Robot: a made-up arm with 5 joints.
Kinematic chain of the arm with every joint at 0, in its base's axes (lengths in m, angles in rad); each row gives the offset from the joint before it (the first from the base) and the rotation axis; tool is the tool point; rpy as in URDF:
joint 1: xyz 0 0 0.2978 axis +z
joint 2: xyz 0 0 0 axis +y
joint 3: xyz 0.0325 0 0.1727 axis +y
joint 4: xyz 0.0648 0 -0.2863 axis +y
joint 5: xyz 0.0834 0 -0.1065 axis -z
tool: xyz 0 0 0 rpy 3.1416 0 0
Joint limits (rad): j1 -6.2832..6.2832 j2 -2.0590..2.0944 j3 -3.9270..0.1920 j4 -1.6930..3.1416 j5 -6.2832..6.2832
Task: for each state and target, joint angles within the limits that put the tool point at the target. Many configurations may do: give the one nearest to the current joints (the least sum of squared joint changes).
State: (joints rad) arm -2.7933 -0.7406 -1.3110 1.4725 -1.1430
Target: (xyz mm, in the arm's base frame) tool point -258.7 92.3 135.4
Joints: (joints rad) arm -3.4843 0.1537 -0.7848 1.3334 -1.1430
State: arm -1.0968 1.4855 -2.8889 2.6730 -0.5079
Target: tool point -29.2 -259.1 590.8
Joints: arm -1.6830 0.6430 -3.3642 2.8111 -0.5079
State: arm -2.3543 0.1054 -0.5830 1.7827 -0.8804
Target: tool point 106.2 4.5 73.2
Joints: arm -3.0992 0.9427 -0.2393 1.2352 -0.8804
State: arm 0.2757 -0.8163 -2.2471 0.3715 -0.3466
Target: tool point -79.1 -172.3 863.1
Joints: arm 1.1404 -0.7650 -2.3488 0.3623 -0.3466
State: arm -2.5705 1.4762 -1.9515 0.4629 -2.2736
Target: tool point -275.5 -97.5 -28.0
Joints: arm -2.8014 0.9914 -1.2642 1.0085 -2.2736
